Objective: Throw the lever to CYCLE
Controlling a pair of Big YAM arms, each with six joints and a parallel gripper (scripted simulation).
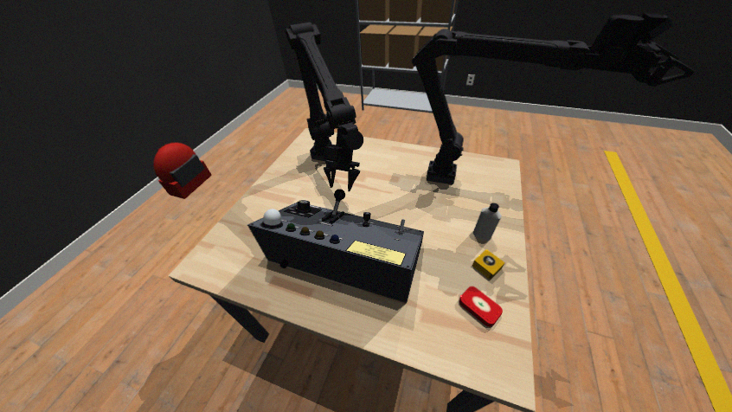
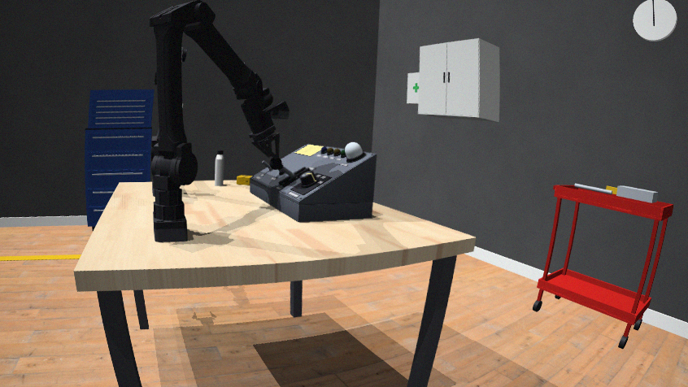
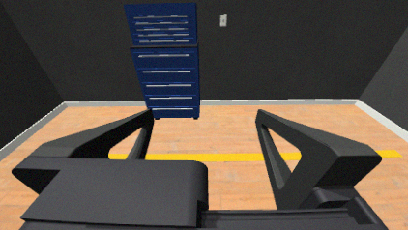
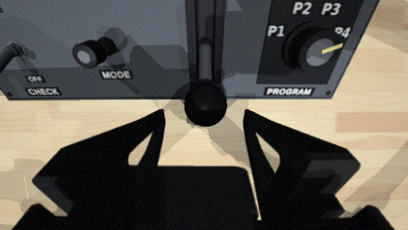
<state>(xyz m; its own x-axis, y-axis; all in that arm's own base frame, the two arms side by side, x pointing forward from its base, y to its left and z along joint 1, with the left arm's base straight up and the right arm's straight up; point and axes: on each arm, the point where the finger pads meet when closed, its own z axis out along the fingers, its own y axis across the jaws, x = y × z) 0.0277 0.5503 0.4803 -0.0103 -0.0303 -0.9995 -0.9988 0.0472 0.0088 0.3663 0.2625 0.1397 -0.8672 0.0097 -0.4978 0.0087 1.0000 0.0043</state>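
Note:
Now: right hand 50 mm short of the black ball-topped lever and 50 mm above it. The rest, counted from my right hand: program dial: 80 mm ahead, 130 mm to the right, 60 mm below; then mode knob: 70 mm ahead, 120 mm to the left, 60 mm below; then check toggle: 70 mm ahead, 240 mm to the left, 60 mm below.

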